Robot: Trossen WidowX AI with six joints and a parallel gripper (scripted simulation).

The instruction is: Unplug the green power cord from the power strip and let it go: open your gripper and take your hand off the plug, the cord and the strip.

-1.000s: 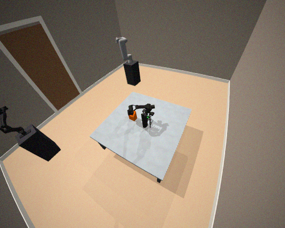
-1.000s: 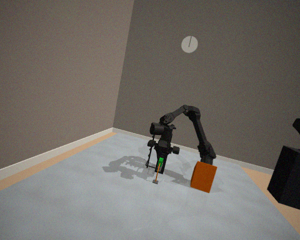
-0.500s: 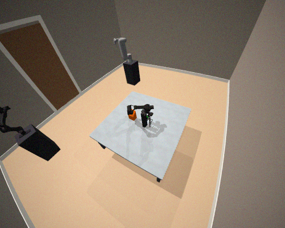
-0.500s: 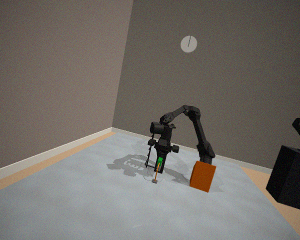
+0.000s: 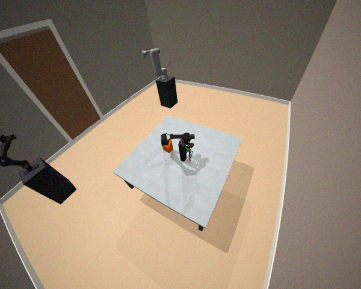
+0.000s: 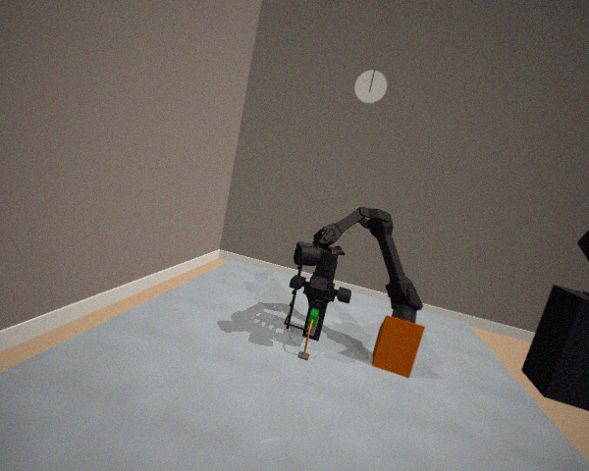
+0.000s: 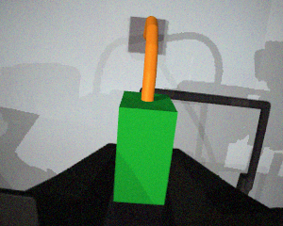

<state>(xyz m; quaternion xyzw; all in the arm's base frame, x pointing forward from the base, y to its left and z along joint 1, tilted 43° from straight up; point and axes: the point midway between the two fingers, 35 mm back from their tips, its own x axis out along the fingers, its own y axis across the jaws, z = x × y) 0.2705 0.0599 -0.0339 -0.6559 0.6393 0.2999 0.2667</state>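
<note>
Now: gripper tip 5 cm to the right of the grey block and 12 cm above it. From my gripper tip the other things lie so: green plug 2 cm to the right.
</note>
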